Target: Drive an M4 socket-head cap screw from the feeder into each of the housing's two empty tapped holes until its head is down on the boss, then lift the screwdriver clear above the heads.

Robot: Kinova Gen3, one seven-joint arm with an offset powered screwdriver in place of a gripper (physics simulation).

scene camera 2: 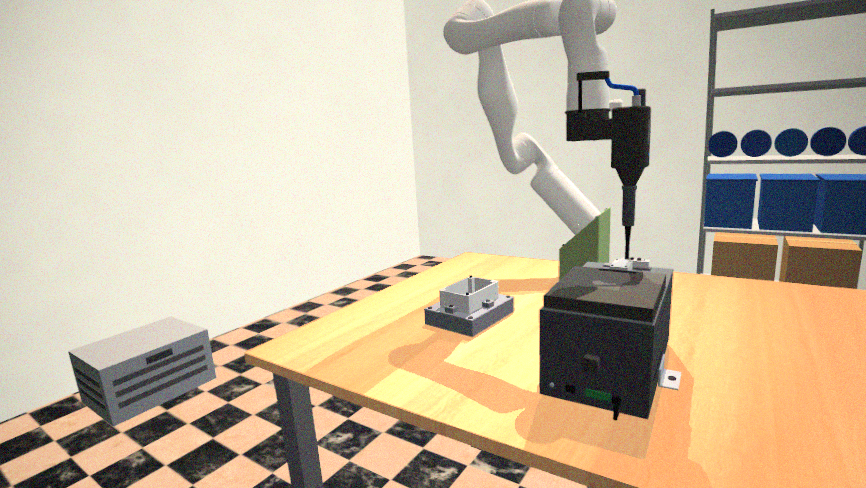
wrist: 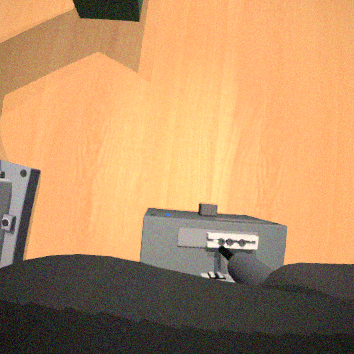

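The black screwdriver point(scene camera 2: 627, 257) point(wrist: 223, 249) points down. Its bit tip is over the feeder's pale screw outlet point(scene camera 2: 639, 263) point(wrist: 250, 245); I cannot tell whether it touches or whether a screw is on the bit. The outlet shows several dark round spots in the wrist view. The dark box-shaped feeder point(scene camera 2: 596, 339) point(wrist: 162, 245) stands on the table. The light grey open-topped housing point(scene camera 2: 458, 301) point(wrist: 4, 195) sits on a dark grey fixture block point(scene camera 2: 448, 321) point(wrist: 29, 205), left of the feeder. Whether its tapped holes hold screws is too small to tell.
A green plate point(scene camera 2: 584, 245) stands by the arm's base behind the feeder. The wooden table point(scene camera 2: 769, 375) point(wrist: 200, 115) carries both units. A white tab point(scene camera 2: 670, 380) juts from the feeder's right side. A shelf rack point(scene camera 2: 710, 109) stands at the back right. A grey vented box point(scene camera 2: 145, 369) is at the left.
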